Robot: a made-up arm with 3 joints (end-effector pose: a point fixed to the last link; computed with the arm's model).
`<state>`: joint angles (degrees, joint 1 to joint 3).
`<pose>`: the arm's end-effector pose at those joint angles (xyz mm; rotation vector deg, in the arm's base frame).
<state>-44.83 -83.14 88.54</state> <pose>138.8 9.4 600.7 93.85 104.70 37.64</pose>
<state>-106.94 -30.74 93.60</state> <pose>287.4 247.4 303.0 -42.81 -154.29 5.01</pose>
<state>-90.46 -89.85 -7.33</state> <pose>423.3 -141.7 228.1 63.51 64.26 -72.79</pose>
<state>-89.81 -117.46 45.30</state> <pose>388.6 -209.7 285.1 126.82 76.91 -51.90</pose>
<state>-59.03 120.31 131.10</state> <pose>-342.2 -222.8 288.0 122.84 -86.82 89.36</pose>
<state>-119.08 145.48 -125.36</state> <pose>-120.3 -232.8 503.7 77.58 -2.48 123.10</pose>
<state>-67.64 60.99 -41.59</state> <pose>-173.4 235.2 184.9 -35.60 23.53 50.12</pose>
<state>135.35 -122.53 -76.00</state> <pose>-78.5 -411.6 -140.7 -126.84 77.06 -72.27</pose>
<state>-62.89 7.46 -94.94</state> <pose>128.4 305.1 427.9 -1.45 -32.00 7.42</pose>
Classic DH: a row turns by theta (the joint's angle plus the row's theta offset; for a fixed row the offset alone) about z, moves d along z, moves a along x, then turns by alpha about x. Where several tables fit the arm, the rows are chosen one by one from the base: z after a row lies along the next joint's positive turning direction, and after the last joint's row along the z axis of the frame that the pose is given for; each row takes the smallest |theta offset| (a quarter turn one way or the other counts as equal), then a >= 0, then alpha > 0; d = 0 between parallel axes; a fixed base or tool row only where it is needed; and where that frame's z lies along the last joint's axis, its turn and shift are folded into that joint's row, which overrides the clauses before.
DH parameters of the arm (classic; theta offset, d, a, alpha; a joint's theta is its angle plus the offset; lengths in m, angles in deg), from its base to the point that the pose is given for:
base (fixed): 0 0.1515 0 90
joint 1: 90 0.0616 0.0797 -90
joint 2: 0 0.1993 0.0878 -90
joint 3: 90 0.3428 0.1175 90
tool (fixed): 0 -0.022 0 0

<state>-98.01 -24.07 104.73</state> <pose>234.0 259.6 371.5 -33.47 -154.16 -1.96</pose>
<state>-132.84 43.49 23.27</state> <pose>-35.3 201.7 320.6 -34.36 146.15 48.68</pose>
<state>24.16 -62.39 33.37</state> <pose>-261.2 93.0 457.0 54.75 8.28 30.05</pose>
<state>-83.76 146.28 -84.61</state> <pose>-295.6 -234.2 286.5 -14.82 -0.33 145.53</pose>
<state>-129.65 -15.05 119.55</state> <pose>303.6 270.4 258.8 -17.60 -110.07 1.55</pose>
